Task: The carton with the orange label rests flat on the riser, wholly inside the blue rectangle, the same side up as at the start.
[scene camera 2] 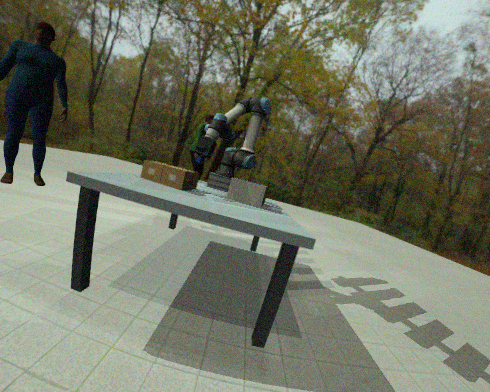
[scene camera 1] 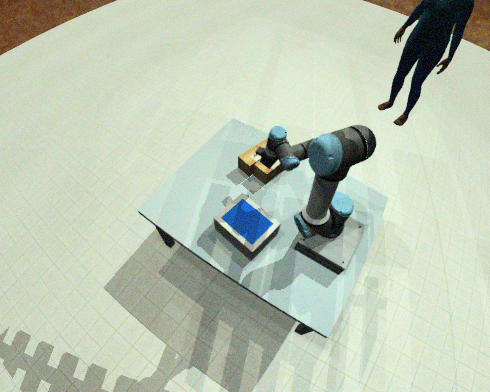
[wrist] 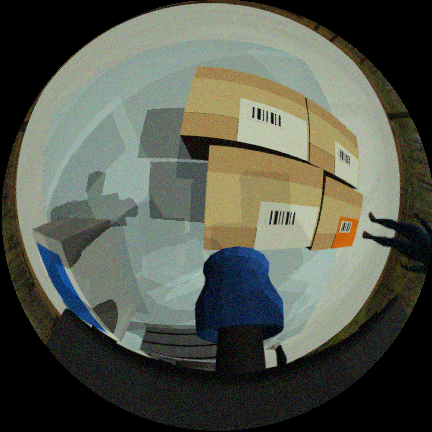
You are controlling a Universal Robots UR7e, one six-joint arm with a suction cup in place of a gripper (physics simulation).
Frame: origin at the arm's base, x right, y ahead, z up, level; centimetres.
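Seen in the pictures: hand, tool point: [scene camera 2: 198,162] [wrist: 235,272]; arm's base, link origin: [scene camera 2: 224,176] [wrist: 200,365].
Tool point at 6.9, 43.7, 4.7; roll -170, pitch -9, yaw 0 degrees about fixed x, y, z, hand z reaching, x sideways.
Pixels of each thing's top centre, then the offset from my tool point to it, as dx, dy, dz. Level surfaces: height alone.
- carton with the orange label, top centre: [wrist: 344,218] +18.8, +0.5, -5.5
- grey riser, top centre: [wrist: 64,291] [scene camera 1: 247,220] [scene camera 2: 252,182] -31.8, -11.8, -3.2
- blue rectangle, top centre: [wrist: 64,291] [scene camera 1: 247,220] -31.8, -11.8, -3.2
- table, surface height: dz -15.2
The carton with the orange label [wrist: 324,215] lies flat at the right of the near row in the wrist view, the label on its top. In scene camera 1 the arm hides it. The grey riser [scene camera 1: 232,233] [scene camera 2: 246,192] [wrist: 102,280] stands apart from the cartons. The blue rectangle [scene camera 1: 247,221] [wrist: 64,282] on its top is bare. My suction cup [scene camera 1: 266,161] [scene camera 2: 202,153] [wrist: 236,252] hangs over the carton group, nearer the near row, with no carton on it. The exact gap below the cup cannot be told.
Three cartons with white labels [wrist: 235,175] [wrist: 250,92] [wrist: 332,125] stand close against the orange-labelled one on the table [scene camera 1: 190,200] [scene camera 2: 125,187]. Two further cartons' sides show in scene camera 2. A person in dark blue [scene camera 1: 430,45] [scene camera 2: 32,85] stands beyond the table.
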